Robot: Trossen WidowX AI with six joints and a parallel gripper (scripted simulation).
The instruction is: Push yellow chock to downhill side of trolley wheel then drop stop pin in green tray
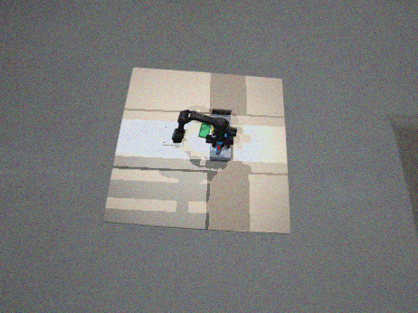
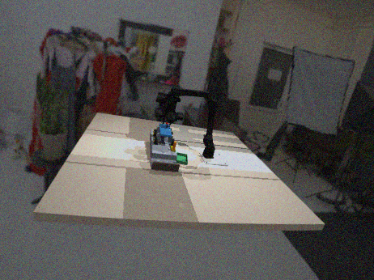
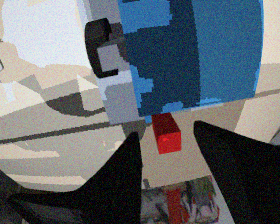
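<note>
Now: gripper tip 20 mm above the red-headed stop pin and 10 mm to the left of it. From my gripper tip the other things lie so: blue trolley (90 mm to the left, 40 mm below, 30 mm ahead); yellow chock (190 mm to the left, 70 mm below, 10 mm behind); grey ramp (110 mm below, 100 mm to the left, 30 mm ahead).
</note>
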